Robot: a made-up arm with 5 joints.
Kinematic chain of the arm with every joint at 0, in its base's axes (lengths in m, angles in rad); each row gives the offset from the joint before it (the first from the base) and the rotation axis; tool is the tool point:
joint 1: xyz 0 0 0.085 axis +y
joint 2: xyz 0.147 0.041 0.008 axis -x
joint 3: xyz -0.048 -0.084 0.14 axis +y
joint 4: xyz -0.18 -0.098 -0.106 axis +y
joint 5: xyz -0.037 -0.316 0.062 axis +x
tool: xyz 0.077 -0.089 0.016
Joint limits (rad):
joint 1: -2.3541..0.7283
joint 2: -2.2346..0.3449
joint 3: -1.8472..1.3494
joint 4: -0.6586..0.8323
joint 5: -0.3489..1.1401
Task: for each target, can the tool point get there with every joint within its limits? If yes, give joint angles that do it. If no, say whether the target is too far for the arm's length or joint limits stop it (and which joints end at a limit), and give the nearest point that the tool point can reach.
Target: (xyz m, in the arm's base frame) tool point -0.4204 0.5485 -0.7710
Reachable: no: too far | nearest point -0.1763 0.3252 -0.4424 | short by 0.466 m
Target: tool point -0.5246 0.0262 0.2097
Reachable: no: joint limits stop it (at a limit: joint 2, joint 3, joint 4, joint 5) | nearest point -0.5203 -0.3830 0.2087 | short by 0.409 m
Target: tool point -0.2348 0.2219 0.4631
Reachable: no: joint limits stop it (at a limit: joint 1, joint 2, joint 4, joint 5) | nearest point 0.1126 0.3619 0.5939 | short by 0.397 m
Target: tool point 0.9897 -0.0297 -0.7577
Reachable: no: too far | nearest point 0.5081 0.0045 -0.3476 | short by 0.633 m
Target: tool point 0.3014 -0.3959 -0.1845
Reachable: yes | joints -0.9890 -0.9713 0.4130 -0.0444 0.5160
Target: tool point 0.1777 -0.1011 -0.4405
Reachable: yes | joints -0.2905 -1.3147 -0.6257 -0.3072 0.6125
